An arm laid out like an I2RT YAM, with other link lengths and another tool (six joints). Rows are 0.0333 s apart.
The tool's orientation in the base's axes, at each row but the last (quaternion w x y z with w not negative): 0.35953, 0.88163, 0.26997, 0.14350; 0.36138, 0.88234, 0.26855, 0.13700; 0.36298, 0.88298, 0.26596, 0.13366; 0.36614, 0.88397, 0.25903, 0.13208; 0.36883, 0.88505, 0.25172, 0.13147; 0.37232, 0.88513, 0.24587, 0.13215; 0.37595, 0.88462, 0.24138, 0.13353; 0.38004, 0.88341, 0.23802, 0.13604; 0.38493, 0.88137, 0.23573, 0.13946; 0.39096, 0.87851, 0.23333, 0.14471; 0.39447, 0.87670, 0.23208, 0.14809
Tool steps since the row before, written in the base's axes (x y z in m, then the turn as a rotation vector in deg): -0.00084, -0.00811, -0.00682, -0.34, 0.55, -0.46; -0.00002, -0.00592, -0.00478, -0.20, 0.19, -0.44; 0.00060, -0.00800, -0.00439, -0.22, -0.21, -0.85; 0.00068, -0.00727, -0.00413, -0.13, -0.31, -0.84; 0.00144, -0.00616, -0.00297, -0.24, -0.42, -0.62; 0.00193, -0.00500, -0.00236, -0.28, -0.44, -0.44; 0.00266, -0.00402, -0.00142, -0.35, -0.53, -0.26; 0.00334, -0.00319, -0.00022, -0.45, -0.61, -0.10; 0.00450, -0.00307, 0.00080, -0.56, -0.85, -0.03; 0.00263, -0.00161, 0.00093, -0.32, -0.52, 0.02; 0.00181, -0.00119, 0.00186, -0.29, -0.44, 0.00
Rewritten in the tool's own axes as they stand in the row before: -0.00578, -0.00033, 0.00891, 0.02, -0.78, -0.14; -0.00364, 0.00011, 0.00668, -0.08, -0.50, 0.11; -0.00423, 0.00186, 0.00789, -0.34, -0.56, 0.62; -0.00365, 0.00163, 0.00737, -0.32, -0.46, 0.71; -0.00227, 0.00207, 0.00628, -0.46, -0.28, 0.58; -0.00116, 0.00195, 0.00540, -0.49, -0.15, 0.45; 0.00006, 0.00225, 0.00449, -0.59, 0.01, 0.35; 0.00115, 0.00280, 0.00349, -0.71, 0.15, 0.25; 0.00227, 0.00380, 0.00327, -0.92, 0.31, 0.30; 0.00146, 0.00242, 0.00154, -0.54, 0.22, 0.17; 0.00105, 0.00263, 0.00034, -0.48, 0.17, 0.15
